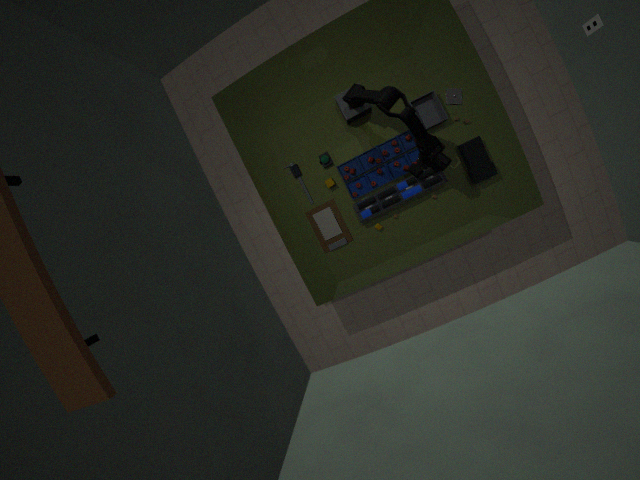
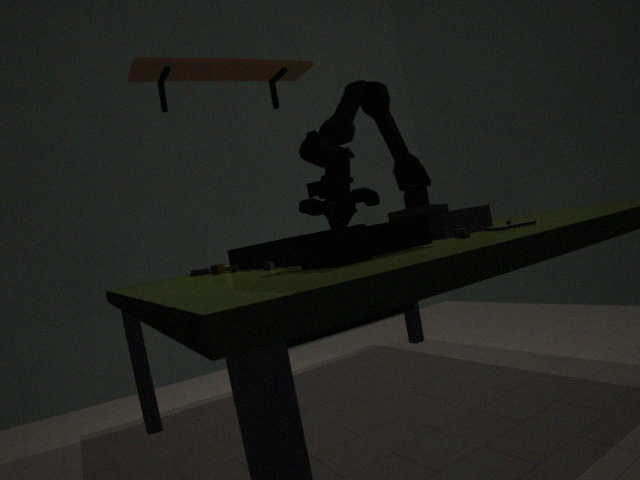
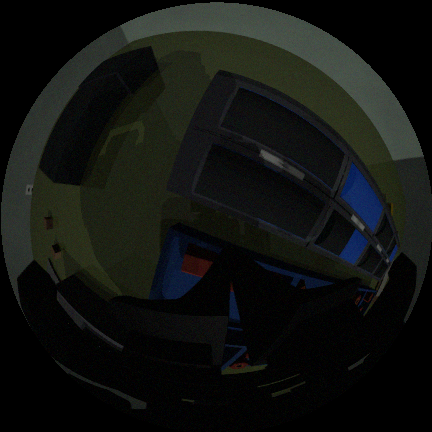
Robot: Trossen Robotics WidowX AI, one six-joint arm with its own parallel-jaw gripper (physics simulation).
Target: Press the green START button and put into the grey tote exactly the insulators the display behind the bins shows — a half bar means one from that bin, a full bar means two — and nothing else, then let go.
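My gripper is shut with nothing between its fingers, reaching down into the right end of the blue bins. Red insulators lie in the bins. One red insulator sits just left of the fingertips. The display stands behind the bins, with blue bars lit in some fields. The grey tote stands beside the arm. The green START button is left of the bins. The scene is very dark.
A black box lies right of the bins. A yellow block, a hand tool and a framed board lie to the left. A small grey plate is behind the tote. A wall shelf hangs above the table.
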